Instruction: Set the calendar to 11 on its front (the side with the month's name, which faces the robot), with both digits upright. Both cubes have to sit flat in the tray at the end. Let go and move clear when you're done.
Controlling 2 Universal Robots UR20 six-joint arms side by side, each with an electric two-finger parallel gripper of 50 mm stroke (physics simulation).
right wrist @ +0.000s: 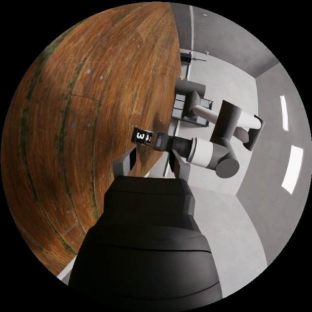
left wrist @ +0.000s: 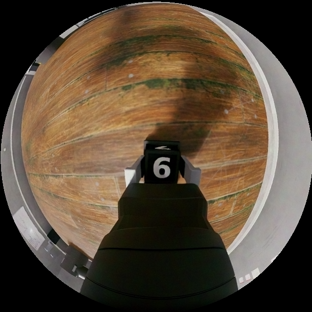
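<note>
A black cube [left wrist: 162, 167] with a white 6 on its upper face is between the fingers of my left gripper [left wrist: 162, 162] in the left wrist view. The fingers are open, one on each side of it. A dark block edge [left wrist: 162, 143] with a foreshortened white marking shows just beyond it. In the right wrist view, a black cube [right wrist: 140, 135] shows a white 3 on its side, with another partly hidden white marking beside it, close to the left gripper. My right gripper is open and empty, apart from the cubes. The month's name and the tray's interior cannot be made out.
The brown wooden table [left wrist: 90, 125] [right wrist: 50, 150] shows in both views, with its pale edge [left wrist: 272, 130] at the right of the left wrist view. The left arm [right wrist: 202, 152] reaches in from the right in the right wrist view, with a dark rack behind it.
</note>
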